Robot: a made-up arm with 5 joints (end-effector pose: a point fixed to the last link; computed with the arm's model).
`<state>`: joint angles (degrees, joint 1 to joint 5).
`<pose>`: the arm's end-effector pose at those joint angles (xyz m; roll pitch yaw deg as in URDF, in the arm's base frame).
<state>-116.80 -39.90 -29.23 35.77 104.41</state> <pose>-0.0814 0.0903 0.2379 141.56 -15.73 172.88</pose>
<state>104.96 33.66 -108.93 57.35 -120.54</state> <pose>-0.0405 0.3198 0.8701 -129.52 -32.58 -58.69</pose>
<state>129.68 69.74 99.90 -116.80 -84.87</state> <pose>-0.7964 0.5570 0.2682 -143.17 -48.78 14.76</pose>
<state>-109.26 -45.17 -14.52 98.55 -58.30</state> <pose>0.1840 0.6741 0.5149 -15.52 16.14 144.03</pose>
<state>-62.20 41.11 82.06 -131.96 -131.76</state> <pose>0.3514 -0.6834 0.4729 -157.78 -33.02 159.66</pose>
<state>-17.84 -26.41 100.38 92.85 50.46</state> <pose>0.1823 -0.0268 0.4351 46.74 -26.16 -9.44</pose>
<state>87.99 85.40 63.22 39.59 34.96</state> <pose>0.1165 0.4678 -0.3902 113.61 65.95 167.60</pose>
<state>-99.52 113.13 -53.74 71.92 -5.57</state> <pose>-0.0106 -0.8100 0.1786 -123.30 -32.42 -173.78</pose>
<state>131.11 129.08 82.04 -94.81 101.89</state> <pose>-0.2650 -0.0193 -0.2095 -81.98 -50.81 136.10</pose>
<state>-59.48 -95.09 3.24 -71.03 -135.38</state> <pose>-0.2526 0.7170 -0.1430 129.33 -15.67 31.95</pose>
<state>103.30 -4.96 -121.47 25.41 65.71</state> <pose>-0.2018 -0.4117 0.2439 68.42 4.15 -43.48</pose>
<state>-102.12 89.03 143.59 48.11 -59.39</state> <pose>0.2738 -1.0155 -0.1995 29.64 -5.48 -12.03</pose>
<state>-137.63 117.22 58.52 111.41 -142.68</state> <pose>-0.2290 -0.5086 -0.7635 94.50 32.45 113.28</pose>
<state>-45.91 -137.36 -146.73 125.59 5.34</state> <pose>-0.0924 0.6009 -0.2496 -132.04 -1.57 45.80</pose>
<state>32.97 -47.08 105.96 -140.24 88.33</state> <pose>-0.1894 0.1555 0.2140 132.87 17.19 -73.75</pose>
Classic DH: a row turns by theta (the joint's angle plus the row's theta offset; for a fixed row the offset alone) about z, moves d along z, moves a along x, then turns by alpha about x. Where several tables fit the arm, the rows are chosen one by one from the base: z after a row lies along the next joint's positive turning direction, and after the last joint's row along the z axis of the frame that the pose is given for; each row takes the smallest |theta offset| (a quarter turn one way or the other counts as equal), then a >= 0, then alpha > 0; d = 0 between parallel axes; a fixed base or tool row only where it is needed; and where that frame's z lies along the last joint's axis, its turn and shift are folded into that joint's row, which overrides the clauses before.
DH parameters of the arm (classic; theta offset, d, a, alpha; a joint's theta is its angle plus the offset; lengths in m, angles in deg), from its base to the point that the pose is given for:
joint 1: 0 0.0137 0.0473 -90
joint 2: 0 0.1642 0.0108 90
joint 3: -63.94 0 0.2024 180
joint 4: 26.06 -0.5736 0.0315 90
joint 5: 0 0.0998 0.3489 90
tool (fixed): 90 0.0206 0 0

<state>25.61 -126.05 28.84 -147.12 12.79</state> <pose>-0.5747 0.2016 -0.2067 -161.68 53.75 32.45</pose>
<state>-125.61 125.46 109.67 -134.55 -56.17</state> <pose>-0.2172 -0.8357 -0.4294 175.49 -20.75 160.04</pose>
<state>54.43 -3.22 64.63 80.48 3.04</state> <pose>0.3126 0.0466 0.6000 3.92 -3.10 38.56</pose>
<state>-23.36 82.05 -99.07 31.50 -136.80</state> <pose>0.7103 -0.4428 0.1910 143.62 -40.10 -120.11</pose>
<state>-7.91 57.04 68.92 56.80 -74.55</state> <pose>1.0003 -0.0376 0.2332 -56.61 55.12 13.63</pose>
